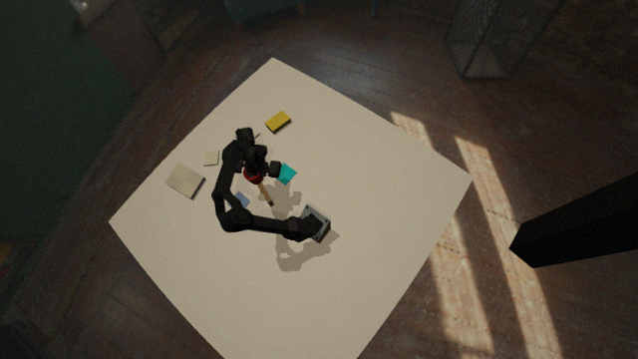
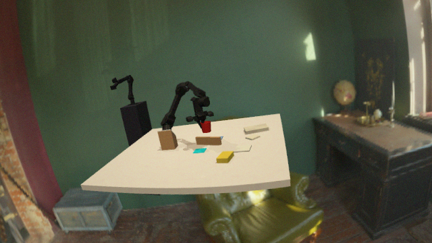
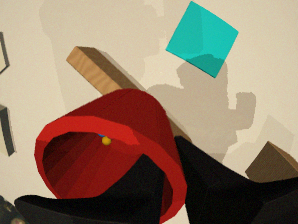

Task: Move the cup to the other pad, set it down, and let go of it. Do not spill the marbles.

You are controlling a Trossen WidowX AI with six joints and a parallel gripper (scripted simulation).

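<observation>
Right now the yellow marble is 3 cm ahead of my gripper tip, 4 cm to the left of it and 2 cm below it. Also, from my gripper tip: wooden bar 2 cm ahead, 2 cm to the left, 11 cm below; teal pad 1 cm behind, 10 cm to the right, 14 cm below; red cup 3 cm ahead, 2 cm to the left.
</observation>
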